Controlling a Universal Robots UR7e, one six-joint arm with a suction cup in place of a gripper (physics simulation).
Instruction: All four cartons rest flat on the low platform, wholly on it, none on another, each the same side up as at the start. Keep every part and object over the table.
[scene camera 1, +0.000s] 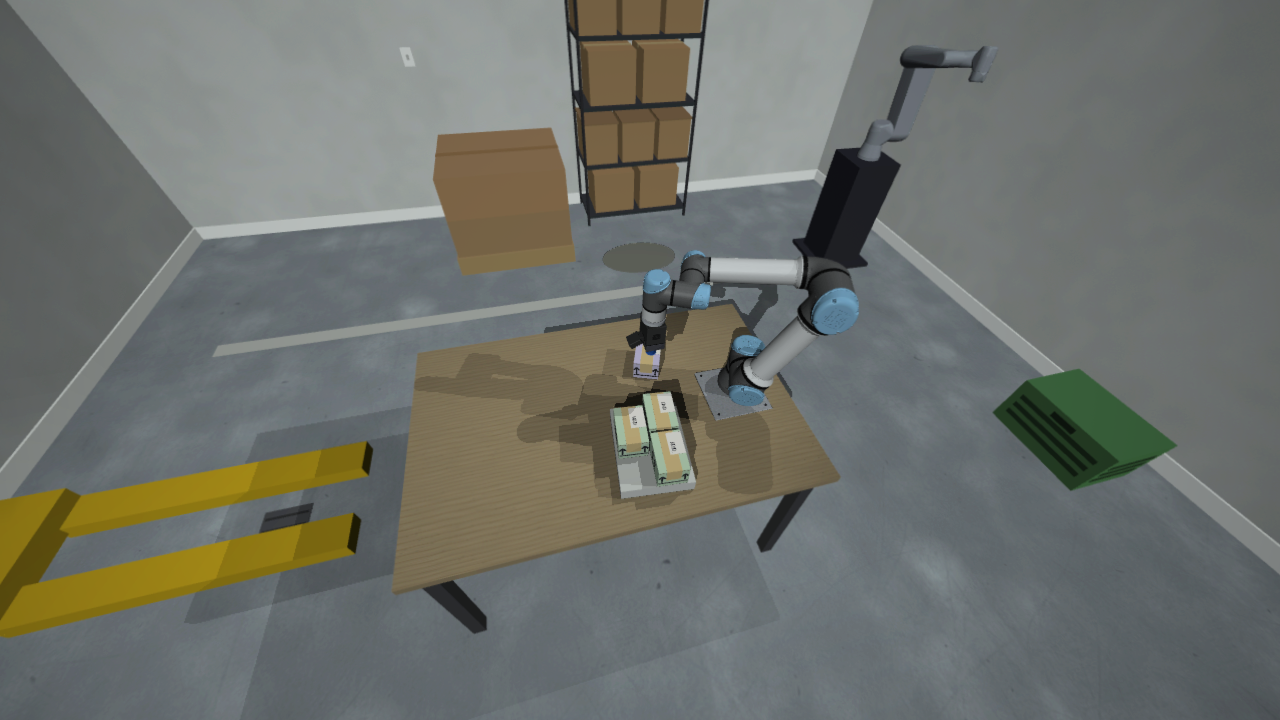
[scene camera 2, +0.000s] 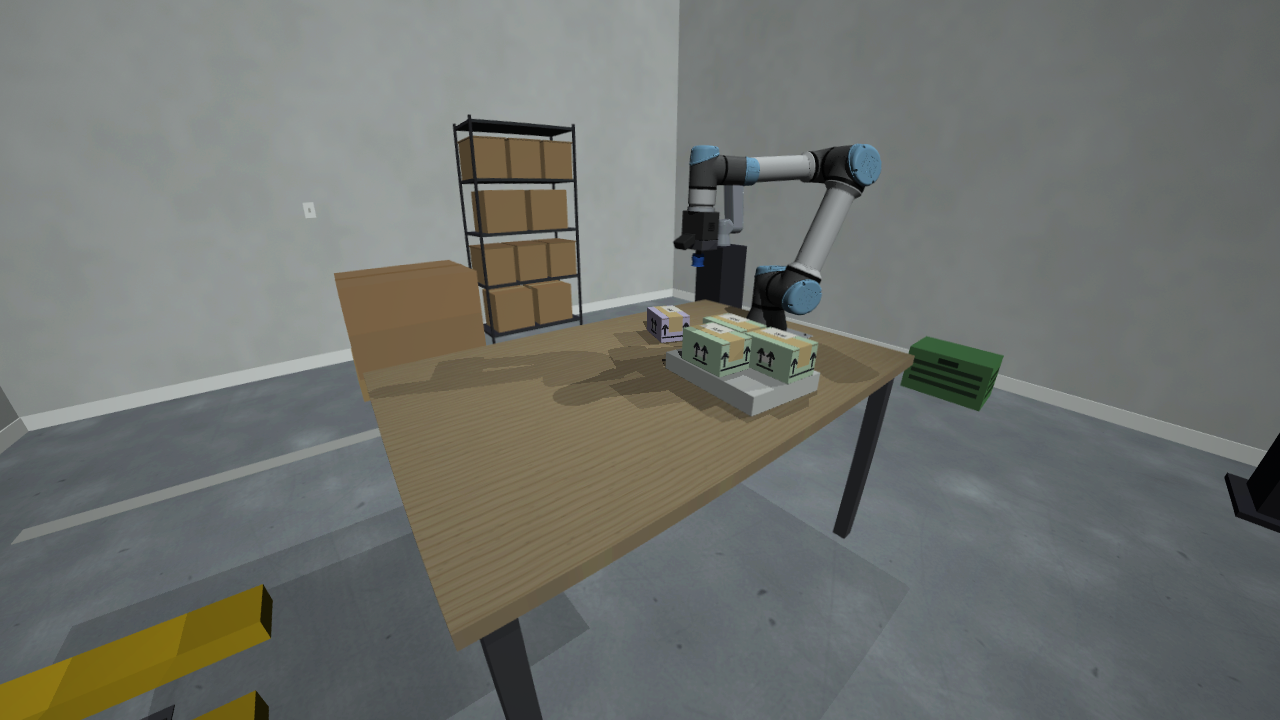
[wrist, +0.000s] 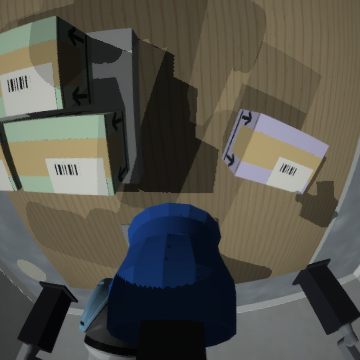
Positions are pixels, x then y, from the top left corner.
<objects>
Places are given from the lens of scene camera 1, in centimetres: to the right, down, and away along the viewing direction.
lilac carton (scene camera 1: 645, 366): 2, 2, 168
low grey platform (scene camera 1: 636, 476): -1, 37, 139
The marked spots on the lilac carton and the low grey platform are 45 cm apart.
</objects>
